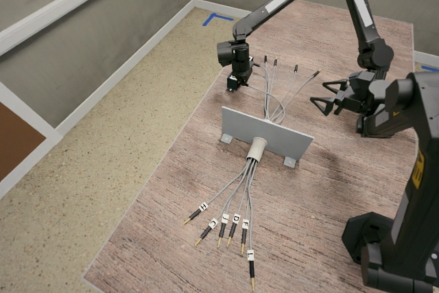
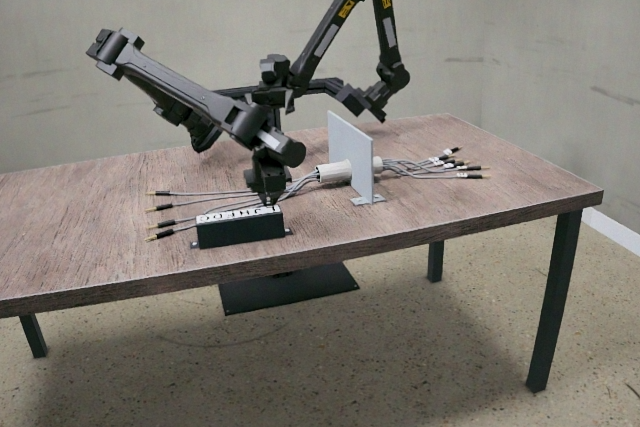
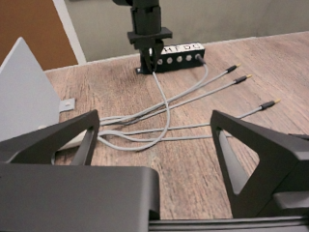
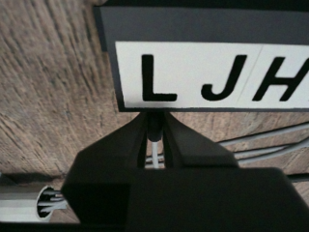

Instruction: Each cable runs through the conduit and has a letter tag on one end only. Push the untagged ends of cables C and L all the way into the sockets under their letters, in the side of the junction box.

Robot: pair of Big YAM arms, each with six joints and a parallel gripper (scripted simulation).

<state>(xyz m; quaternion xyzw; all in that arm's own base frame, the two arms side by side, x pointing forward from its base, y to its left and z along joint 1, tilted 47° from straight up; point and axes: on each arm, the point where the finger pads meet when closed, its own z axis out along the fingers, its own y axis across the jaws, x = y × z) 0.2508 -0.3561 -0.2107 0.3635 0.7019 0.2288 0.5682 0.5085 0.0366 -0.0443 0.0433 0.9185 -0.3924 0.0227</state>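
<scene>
Right now my right hand is 20 mm short of the black cable plug. From my right hand the other things lie so: grey upright panel: 280 mm to the left, 140 mm behind, 70 mm above; tagged plug: 690 mm to the left, 220 mm behind, 30 mm below.
</scene>
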